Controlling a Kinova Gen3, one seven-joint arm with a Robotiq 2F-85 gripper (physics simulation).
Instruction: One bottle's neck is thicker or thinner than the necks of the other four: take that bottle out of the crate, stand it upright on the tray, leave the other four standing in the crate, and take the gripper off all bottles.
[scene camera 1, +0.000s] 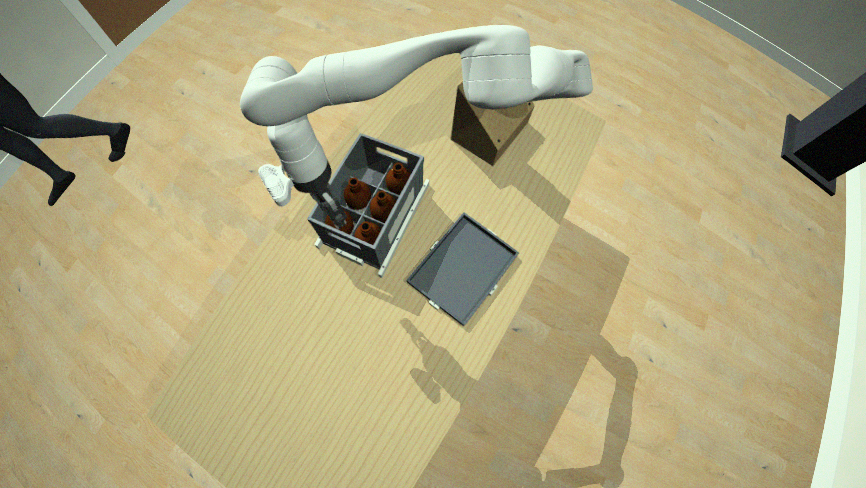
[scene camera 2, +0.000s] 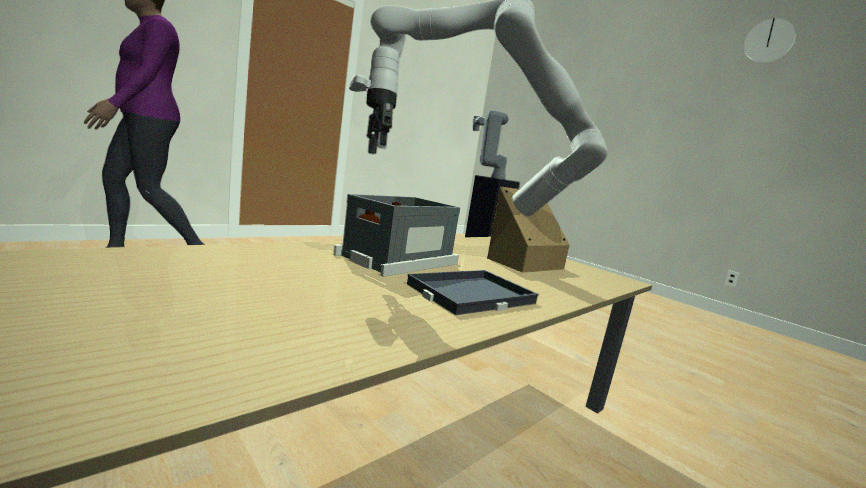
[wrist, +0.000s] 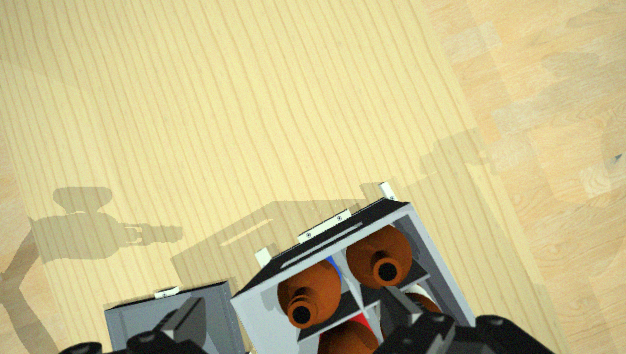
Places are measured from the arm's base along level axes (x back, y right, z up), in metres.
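Pixels of known places: gripper, fingertip midpoint: (scene camera 1: 330, 211) (scene camera 2: 376, 151) (wrist: 294, 311); arm's base, link origin: (scene camera 2: 522, 205).
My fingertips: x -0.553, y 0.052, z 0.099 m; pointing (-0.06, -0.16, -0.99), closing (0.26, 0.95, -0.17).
Observation:
Ahead of a thing's pixels: the offset from my fingertips to its middle. "pt": to the spot under its first point.
The grey crate @(dy +0.030, dx +0.132, dz -0.212 m) (scene camera 1: 387, 242) (scene camera 2: 370, 242) (wrist: 390, 206) holds five brown bottles: one @(dy +0.004, dx +0.226, dz -0.214 m) (scene camera 1: 396, 177) at the far right, two @(dy +0.070, dx +0.127, dz -0.214 m) (scene camera 1: 356, 195) @(dy -0.011, dx +0.138, dz -0.214 m) (scene camera 1: 381, 207) in the middle row, and two in the near row, the right one @(dy -0.031, dx +0.051, dz -0.214 m) (scene camera 1: 366, 232) (wrist: 310, 285) and the left one @(dy +0.057, dx +0.035, dz -0.214 m) (wrist: 375, 250), partly hidden by my gripper in scene camera 1. The far left compartment is empty. I cannot tell surely which neck differs. The grey tray (scene camera 1: 472, 272) (scene camera 2: 478, 290) (wrist: 135, 320) is empty. My gripper (scene camera 1: 340, 219) (scene camera 2: 376, 147) (wrist: 294, 311) is open and empty, high above the crate's near end.
White strips @(pt dy -0.075, dx +0.140, dz -0.272 m) (scene camera 1: 404, 229) (scene camera 2: 421, 264) stand along the crate's foot. The arm's wooden base block (scene camera 1: 490, 130) (scene camera 2: 527, 242) stands beyond the crate and tray. Small white clips hold the tray's edges. A person (scene camera 2: 148, 109) is on the floor behind the table.

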